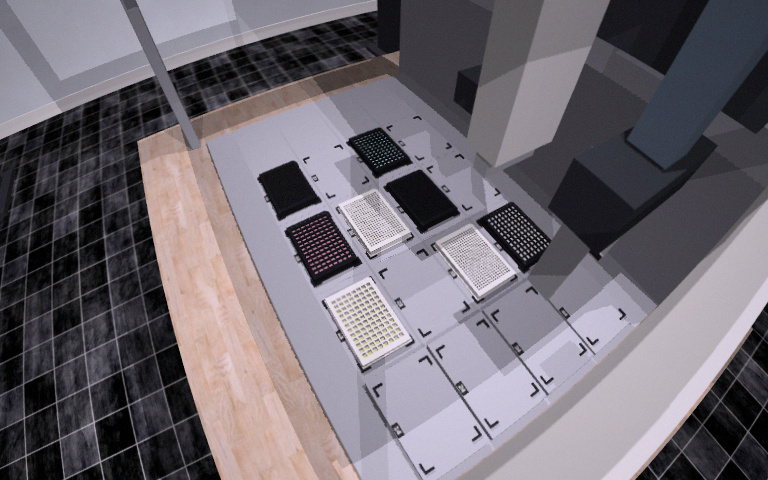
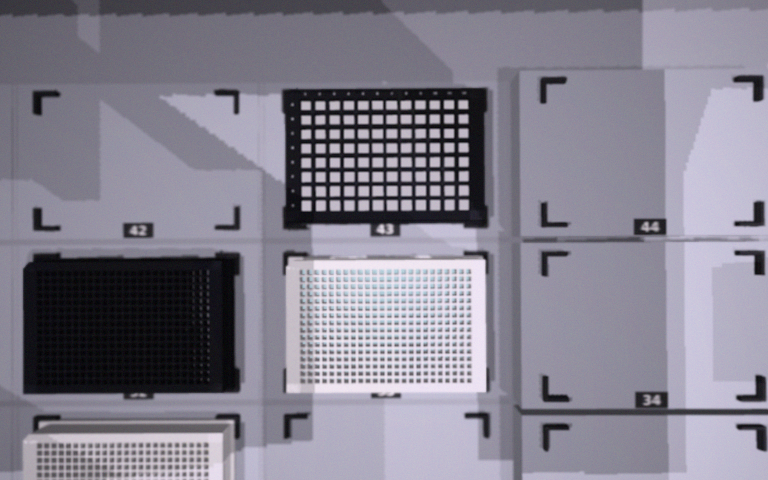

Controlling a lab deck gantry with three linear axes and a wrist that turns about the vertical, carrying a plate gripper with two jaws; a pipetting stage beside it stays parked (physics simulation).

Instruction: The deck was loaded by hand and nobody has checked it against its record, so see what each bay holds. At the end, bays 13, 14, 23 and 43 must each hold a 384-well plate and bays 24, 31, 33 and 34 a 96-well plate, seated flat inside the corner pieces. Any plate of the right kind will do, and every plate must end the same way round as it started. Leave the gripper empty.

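Places are measured from the robot's base along level axes (x up, y back, z right), in millimetres.
Where they show: gripper, between the fingertips: [image 1: 566, 267]; robot's base, origin of its link: [image 1: 259, 179].
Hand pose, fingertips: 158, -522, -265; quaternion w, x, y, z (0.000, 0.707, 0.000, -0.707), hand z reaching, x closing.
Note:
Things, the pixels of their top centre, and the offset from my fingertips, as dx, dy, dz.
- black 96-well plate with pale wells, centre of its top: [image 2: 384, 154] [image 1: 518, 231] -144, +130, -99
- black 384-well plate, centre of its top: [image 2: 122, 327] [image 1: 421, 195] -144, +294, +8
- white 96-well plate with yellow wells, centre of its top: [image 1: 366, 318] -144, +130, +222
- black 96-well plate with pink wells, centre of its top: [image 1: 320, 242] -144, +294, +222
- black 96-well plate with teal wells, centre of its top: [image 1: 378, 147] -144, +458, +8
- black plate, centre of its top: [image 1: 286, 184] -144, +458, +222
Bay 43 holds a black 96-well plate with pale wells [image 1: 515, 234] [image 2: 384, 155]. Bay 33 holds a white 384-well plate [image 1: 475, 260] [image 2: 386, 325], bay 32 a black 384-well plate [image 1: 421, 199] [image 2: 121, 325], bay 22 a white 384-well plate [image 1: 374, 220] [image 2: 121, 458]. Bay 13 holds a white 96-well plate with yellow wells [image 1: 368, 321], bay 12 a black 96-well plate with pink wells [image 1: 321, 247], bay 31 a black 96-well plate with teal wells [image 1: 378, 150]. Bays 14, 23, 24 and 34 are empty. My gripper's jaws are hidden below its dark housing [image 1: 628, 192].
A black plate [image 1: 288, 189] sits in bay 11; its wells are too fine to tell. Bays 21, 41, 42 and 44 hold no plate. The pale gantry column [image 1: 526, 84] stands behind bay 42. A grey post [image 1: 164, 79] stands at the back left.

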